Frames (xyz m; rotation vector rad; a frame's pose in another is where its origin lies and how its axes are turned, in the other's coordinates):
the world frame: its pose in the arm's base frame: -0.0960 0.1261 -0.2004 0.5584 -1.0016 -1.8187
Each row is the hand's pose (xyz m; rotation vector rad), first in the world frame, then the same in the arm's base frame.
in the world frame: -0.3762 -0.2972 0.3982 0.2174 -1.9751 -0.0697
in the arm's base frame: -0.3747 0.6820 -0.2421 1.2806 1.9848 1.6680
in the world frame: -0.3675 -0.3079 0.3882 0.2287 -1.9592 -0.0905
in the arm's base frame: -0.3768 0.6725 -0.2561 1.2468 1.9866 1.6806
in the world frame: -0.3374 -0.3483 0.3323 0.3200 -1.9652 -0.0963
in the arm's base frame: -0.3704 0.6322 -0.3193 1.1865 2.0415 1.6083
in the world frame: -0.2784 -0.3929 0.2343 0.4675 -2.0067 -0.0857
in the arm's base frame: -0.3482 0.5504 -0.4081 1.1277 2.1163 1.4511
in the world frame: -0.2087 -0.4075 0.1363 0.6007 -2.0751 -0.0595
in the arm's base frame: -0.3152 0.4526 -0.4716 1.1089 2.1635 1.2735
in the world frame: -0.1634 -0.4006 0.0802 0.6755 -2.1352 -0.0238
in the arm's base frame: -0.2907 0.3886 -0.4950 1.1263 2.1831 1.1480
